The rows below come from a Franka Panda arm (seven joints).
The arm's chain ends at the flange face. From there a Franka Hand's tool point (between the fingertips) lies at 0.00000 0.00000 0.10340 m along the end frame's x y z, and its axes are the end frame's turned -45 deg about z.
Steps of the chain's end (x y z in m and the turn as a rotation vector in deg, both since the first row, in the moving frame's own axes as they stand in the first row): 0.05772, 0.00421, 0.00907, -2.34, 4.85, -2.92; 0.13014, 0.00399, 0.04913, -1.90, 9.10, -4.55; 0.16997, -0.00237, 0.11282, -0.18, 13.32, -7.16; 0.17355, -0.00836, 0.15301, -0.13, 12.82, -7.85; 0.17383, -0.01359, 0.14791, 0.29, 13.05, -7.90
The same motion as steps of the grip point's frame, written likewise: 0.04127, 0.05287, 0.00861, -5.08, 1.77, -2.92; 0.09890, 0.10844, 0.04777, -7.78, 5.09, -4.55; 0.13951, 0.13450, 0.11004, -9.55, 9.29, -7.16; 0.14576, 0.13204, 0.15044, -9.16, 8.97, -7.85; 0.15046, 0.12823, 0.14524, -9.02, 9.43, -7.90
